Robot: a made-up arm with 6 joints. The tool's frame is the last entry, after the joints.
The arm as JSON. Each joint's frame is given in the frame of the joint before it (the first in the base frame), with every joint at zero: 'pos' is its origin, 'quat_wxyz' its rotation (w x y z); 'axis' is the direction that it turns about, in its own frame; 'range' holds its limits. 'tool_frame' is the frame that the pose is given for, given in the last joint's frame.
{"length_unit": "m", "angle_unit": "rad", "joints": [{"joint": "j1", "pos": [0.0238, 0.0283, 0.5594], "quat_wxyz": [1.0, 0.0, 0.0, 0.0], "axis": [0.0, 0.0, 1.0], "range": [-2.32, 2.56]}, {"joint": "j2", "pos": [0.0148, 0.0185, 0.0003], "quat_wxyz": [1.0, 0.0, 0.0, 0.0], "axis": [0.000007, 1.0, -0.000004], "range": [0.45, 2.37]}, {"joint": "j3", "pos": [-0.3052, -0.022, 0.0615], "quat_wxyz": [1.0, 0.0, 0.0, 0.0], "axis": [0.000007, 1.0, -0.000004], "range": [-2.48, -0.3]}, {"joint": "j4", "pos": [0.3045, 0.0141, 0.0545], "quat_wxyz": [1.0, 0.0, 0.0, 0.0], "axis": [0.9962, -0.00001, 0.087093], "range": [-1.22, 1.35]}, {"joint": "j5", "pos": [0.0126, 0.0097, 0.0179], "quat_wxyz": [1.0, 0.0, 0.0, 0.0], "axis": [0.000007, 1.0, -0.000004], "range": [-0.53, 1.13]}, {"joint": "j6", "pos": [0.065, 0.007, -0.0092], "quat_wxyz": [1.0, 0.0, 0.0, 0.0], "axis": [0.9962, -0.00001, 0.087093], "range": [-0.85, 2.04]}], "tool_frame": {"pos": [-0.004, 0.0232, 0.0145], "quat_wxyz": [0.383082, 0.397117, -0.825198, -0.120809]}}
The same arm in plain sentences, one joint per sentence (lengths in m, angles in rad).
The arm has six revolute joints in a row. What follows holds with every joint at zero, and every direction is one of the base frame's.
Joint 1 sits 0.0238 m along +x and 0.0283 m along +y and 0.5594 m along +z from the base frame's origin and rotates about +z, from -2.32 to 2.56 rad.
Joint 2 sits 0.0148 m along +x and 0.0185 m along +y and 0.0003 m along +z from joint 1 and rotates about +y, from 0.45 to 2.37 rad.
Joint 3 sits 0.3052 m along -x and 0.022 m along -y and 0.0615 m along +z from joint 2 and rotates about +y, from -2.48 to -0.3 rad.
Joint 4 sits 0.3045 m along +x and 0.0141 m along +y and 0.0545 m along +z from joint 3 and rotates about the direction (0.9962, 0, 0.0871), from -1.22 to 1.35 rad.
Joint 5 sits 0.0126 m along +x and 0.0097 m along +y and 0.0179 m along +z from joint 4 and rotates about +y, from -0.53 to 1.13 rad.
Joint 6 sits 0.065 m along +x and 0.007 m along +y and 0.0092 m along -z from joint 5 and rotates about the direction (0.9962, 0, 0.0871), from -0.85 to 2.04 rad.
The tool frame, which is the frame that the pose is given for, sits 0.004 m along -x and 0.0232 m along +y and 0.0145 m along +z from joint 6; its axes are the base frame's turned by roll 2.5022, pitch -0.566 and yaw -2.0526 rad (as in URDF: about the fixed x, then y, then z).

